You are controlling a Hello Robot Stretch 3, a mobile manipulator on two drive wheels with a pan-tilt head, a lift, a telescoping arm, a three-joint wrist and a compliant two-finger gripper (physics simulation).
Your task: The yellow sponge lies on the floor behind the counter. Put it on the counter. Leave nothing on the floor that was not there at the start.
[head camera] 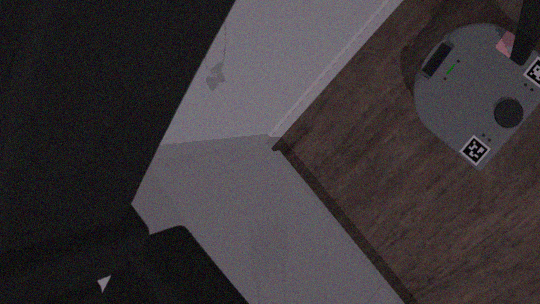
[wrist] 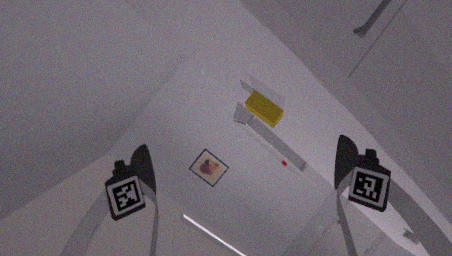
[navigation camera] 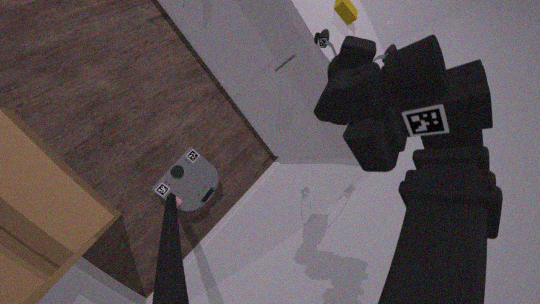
Labels:
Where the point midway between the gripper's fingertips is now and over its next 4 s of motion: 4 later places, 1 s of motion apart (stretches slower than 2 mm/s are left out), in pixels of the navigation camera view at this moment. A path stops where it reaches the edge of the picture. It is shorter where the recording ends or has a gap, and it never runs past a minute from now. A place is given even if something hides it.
My gripper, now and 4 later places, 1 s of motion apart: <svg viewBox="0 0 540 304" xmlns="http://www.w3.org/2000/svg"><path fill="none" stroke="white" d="M356 43L328 60L300 76L280 89L266 98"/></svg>

